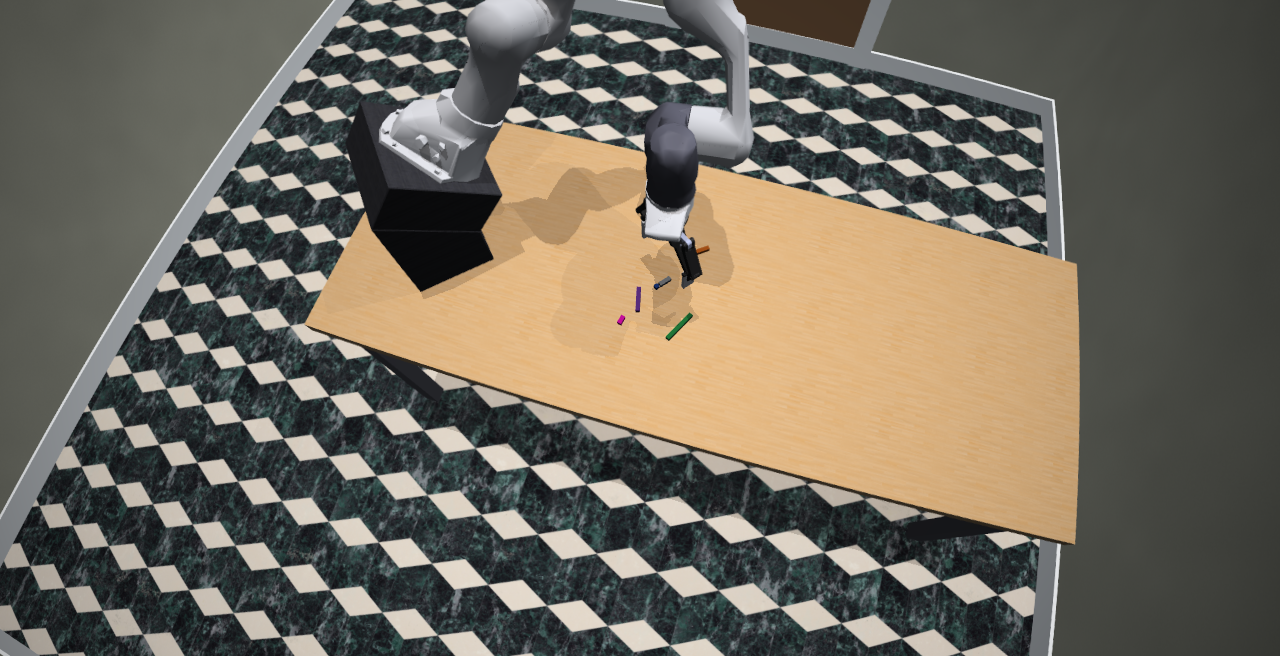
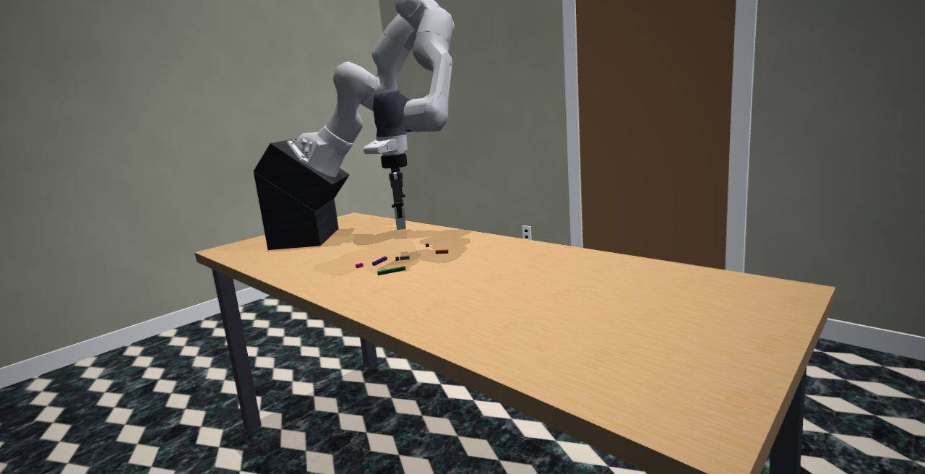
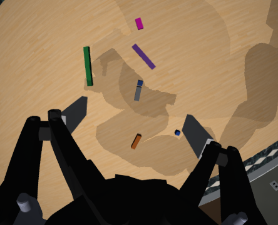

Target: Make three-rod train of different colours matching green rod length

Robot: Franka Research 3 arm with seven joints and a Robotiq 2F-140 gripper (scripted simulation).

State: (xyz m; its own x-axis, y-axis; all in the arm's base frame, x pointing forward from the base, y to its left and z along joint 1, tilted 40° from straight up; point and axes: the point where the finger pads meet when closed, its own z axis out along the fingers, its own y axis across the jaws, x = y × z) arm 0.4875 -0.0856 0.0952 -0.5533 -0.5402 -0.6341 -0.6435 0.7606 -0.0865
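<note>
Right now my hand is 60 mm short of the orange rod, 100 mm to the right of it and 120 mm above it. Round my hand: purple rod (50 mm behind, 60 mm to the right, 120 mm below); then grey rod (120 mm below); then green rod (60 mm ahead, 100 mm to the right, 120 mm below).
</note>
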